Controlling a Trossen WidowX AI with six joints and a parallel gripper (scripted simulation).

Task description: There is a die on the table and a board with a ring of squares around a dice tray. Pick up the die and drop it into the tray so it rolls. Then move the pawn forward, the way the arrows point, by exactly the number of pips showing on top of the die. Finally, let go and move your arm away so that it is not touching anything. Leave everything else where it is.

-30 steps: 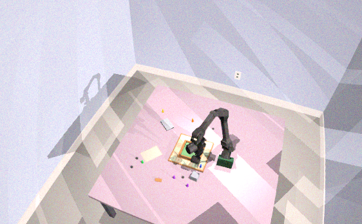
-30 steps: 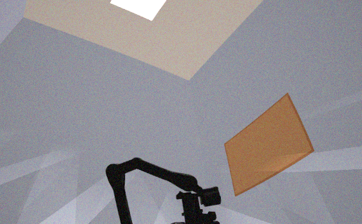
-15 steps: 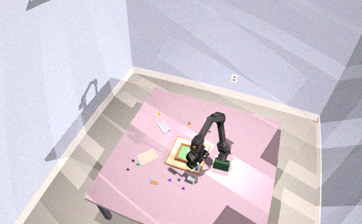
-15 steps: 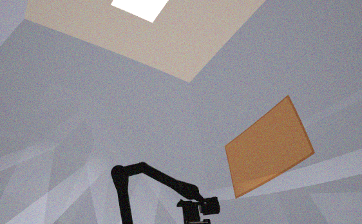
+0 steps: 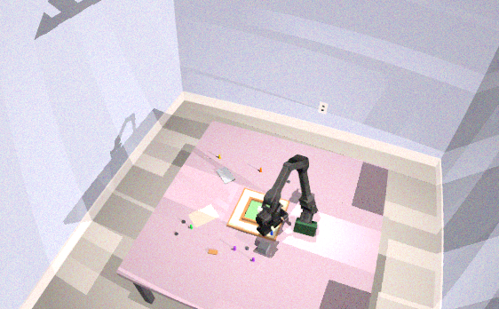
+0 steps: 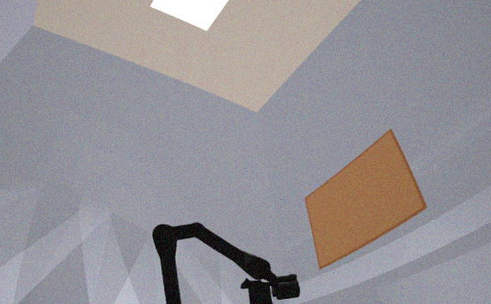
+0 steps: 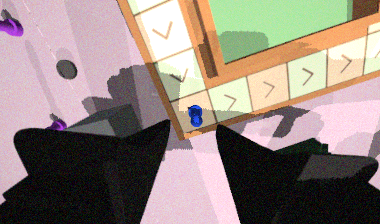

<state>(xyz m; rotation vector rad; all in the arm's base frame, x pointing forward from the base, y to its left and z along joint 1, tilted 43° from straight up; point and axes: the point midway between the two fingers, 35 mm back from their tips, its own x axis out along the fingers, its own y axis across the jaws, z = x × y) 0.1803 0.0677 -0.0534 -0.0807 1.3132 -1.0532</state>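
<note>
Right now my gripper tip is 30 mm above the blue pawn. From my gripper tip the other things lie so: orange block (290 mm ahead, 170 mm to the left, 50 mm below); green dice tray (130 mm to the right, 90 mm ahead, 50 mm below); pale grey cube (100 mm to the left, 30 mm below, 20 mm ahead).
</note>
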